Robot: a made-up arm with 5 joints.
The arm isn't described. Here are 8 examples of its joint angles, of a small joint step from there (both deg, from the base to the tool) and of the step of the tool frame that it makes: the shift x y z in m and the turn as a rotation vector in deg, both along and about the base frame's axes.
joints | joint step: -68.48 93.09 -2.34 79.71 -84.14 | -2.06 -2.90 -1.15 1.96 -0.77
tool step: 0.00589 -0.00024 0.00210 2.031 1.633 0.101
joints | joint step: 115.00 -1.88 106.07 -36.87 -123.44 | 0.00 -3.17 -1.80 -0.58 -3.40
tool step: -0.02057 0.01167 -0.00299 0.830 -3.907 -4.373
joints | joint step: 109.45 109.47 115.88 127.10 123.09 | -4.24 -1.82 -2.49 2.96 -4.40
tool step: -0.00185 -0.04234 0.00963 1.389 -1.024 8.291
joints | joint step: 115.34 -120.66 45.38 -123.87 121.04 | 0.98 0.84 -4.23 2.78 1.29
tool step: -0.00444 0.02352 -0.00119 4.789 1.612 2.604
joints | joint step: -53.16 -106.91 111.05 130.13 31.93 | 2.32 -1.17 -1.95 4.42 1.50
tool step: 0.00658 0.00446 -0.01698 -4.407 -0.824 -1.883
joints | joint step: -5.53 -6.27 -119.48 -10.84 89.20 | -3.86 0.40 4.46 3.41 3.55
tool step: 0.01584 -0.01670 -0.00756 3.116 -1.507 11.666
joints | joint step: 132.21 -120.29 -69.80 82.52 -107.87 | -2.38 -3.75 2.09 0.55 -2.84
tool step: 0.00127 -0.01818 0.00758 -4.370 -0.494 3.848
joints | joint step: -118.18 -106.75 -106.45 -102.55 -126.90 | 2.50 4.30 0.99 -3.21 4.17
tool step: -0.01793 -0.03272 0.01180 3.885 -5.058 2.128
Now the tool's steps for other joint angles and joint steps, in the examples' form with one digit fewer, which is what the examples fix.
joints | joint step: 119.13 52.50 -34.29 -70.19 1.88 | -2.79 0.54 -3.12 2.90 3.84
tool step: 0.0012 -0.0115 -0.0032 1.98 0.93 -1.79
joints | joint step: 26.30 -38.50 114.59 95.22 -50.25 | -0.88 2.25 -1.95 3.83 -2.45
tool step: 0.0116 -0.0038 -0.0280 -5.17 0.29 -2.71
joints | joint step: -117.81 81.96 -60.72 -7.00 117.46 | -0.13 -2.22 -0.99 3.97 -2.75
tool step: 0.0075 0.0118 0.0216 0.30 6.73 -2.14
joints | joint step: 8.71 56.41 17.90 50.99 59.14 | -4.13 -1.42 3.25 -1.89 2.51
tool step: 0.0160 0.0415 -0.0069 4.23 2.91 7.81
